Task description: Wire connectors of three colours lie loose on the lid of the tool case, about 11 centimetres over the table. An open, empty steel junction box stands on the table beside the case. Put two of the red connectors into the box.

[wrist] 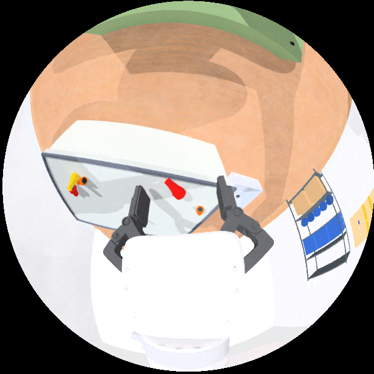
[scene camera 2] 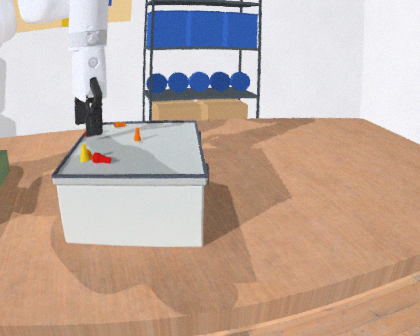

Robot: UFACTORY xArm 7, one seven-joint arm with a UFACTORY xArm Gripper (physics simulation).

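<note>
My gripper is here in what I see, and the wrist view shows my gripper as well. I can also see a tool case, and with it a steel junction box.
</note>
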